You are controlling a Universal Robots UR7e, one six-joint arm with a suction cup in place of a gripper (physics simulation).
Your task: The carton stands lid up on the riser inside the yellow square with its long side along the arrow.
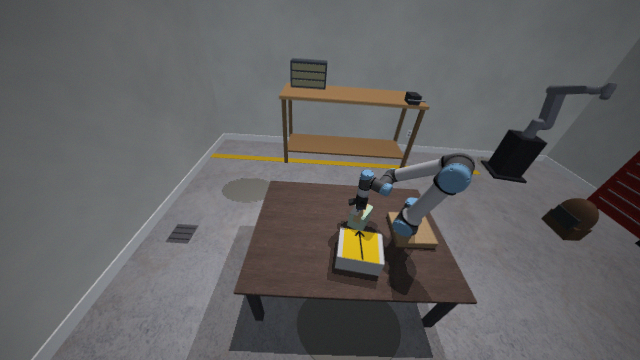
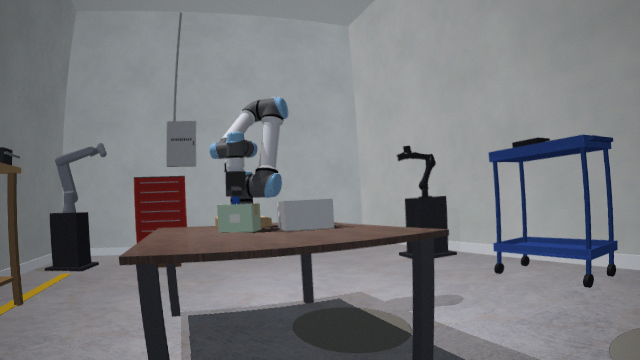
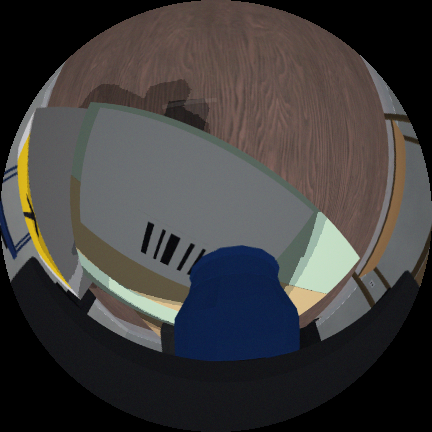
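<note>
The pale green carton (image 1: 358, 220) (image 2: 239, 218) (image 3: 181, 193) stands on the brown table (image 1: 291, 251) (image 2: 277, 243), just behind the riser. Its top face, with a grey barcode label and tan tape, points up. The white riser (image 1: 358, 265) (image 2: 306, 214) (image 3: 48, 169) carries the yellow square (image 1: 348, 246) (image 3: 23, 181) with a black arrow (image 1: 361, 246); nothing stands on the riser. My blue suction cup (image 1: 358, 207) (image 2: 234, 201) (image 3: 235, 257) sits on the carton's top near one end. I cannot tell whether the carton is off the table.
The arm's base stands on a wooden block (image 1: 425, 239) right of the riser. A wooden shelf (image 1: 353, 94) stands behind the table. A blue cart (image 2: 550, 147), a red cabinet (image 2: 159, 201) and two other arms on black pedestals (image 2: 70, 239) (image 2: 425, 214) stand around the room.
</note>
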